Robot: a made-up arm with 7 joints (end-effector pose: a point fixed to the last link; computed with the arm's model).
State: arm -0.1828 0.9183 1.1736 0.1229 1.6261 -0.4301 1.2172
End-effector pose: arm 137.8 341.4 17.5 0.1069 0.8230 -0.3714 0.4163
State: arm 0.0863 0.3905 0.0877 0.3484 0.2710 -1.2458 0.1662
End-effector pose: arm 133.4 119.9 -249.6 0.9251 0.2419 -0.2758 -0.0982
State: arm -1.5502 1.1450 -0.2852 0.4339 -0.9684 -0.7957 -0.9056
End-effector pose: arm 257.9 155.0 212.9 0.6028 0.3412 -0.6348 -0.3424
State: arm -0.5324 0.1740 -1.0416 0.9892 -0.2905 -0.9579 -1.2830
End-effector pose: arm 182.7 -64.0 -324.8 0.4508 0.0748 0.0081 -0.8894
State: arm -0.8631 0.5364 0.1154 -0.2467 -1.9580 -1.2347 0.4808
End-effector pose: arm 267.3 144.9 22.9 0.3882 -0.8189 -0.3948 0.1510
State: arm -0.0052 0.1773 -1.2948 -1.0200 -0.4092 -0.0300 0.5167
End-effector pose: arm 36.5 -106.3 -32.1 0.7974 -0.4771 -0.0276 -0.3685
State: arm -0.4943 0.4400 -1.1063 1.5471 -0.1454 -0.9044 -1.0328
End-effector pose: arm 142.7 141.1 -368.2 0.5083 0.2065 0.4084 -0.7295
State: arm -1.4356 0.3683 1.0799 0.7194 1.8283 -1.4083 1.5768
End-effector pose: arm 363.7 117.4 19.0 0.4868 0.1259 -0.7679 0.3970
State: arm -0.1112 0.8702 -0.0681 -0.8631 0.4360 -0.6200 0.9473
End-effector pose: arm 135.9 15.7 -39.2 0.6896 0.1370 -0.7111 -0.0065
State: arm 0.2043 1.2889 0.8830 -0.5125 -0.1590 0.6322 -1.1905
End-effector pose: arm 188.2 213.0 65.6 0.7929 0.4677 0.2922 -0.2591
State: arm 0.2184 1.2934 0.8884 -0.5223 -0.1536 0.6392 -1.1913
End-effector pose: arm 187.7 211.4 65.3 0.7892 0.4709 0.2978 -0.2583
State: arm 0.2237 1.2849 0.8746 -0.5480 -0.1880 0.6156 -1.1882
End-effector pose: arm 188.7 204.6 60.2 0.7840 0.4699 0.2875 -0.2863
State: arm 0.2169 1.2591 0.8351 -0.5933 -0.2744 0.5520 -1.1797
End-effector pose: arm 190.4 190.7 49.4 0.7760 0.4595 0.2535 -0.3498
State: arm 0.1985 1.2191 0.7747 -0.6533 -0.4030 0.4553 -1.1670
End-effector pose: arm 190.5 170.2 36.2 0.7634 0.4351 0.1928 -0.4368
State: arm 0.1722 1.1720 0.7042 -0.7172 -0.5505 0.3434 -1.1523
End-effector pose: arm 187.4 147.2 25.1 0.7455 0.3952 0.1117 -0.5249
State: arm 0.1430 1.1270 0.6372 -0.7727 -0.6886 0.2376 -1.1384
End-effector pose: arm 182.0 127.0 18.8 0.7250 0.3471 0.0266 -0.5943
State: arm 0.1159 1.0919 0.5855 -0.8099 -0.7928 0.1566 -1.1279
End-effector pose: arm 177.0 113.5 16.7 0.7071 0.3046 -0.0427 -0.6367
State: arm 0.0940 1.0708 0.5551 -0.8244 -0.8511 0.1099 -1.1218
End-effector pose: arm 174.6 107.5 16.7 0.6972 0.2785 -0.0846 -0.6551
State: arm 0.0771 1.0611 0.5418 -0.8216 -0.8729 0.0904 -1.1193
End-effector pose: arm 174.8 106.5 17.4 0.6949 0.2684 -0.1035 -0.6590
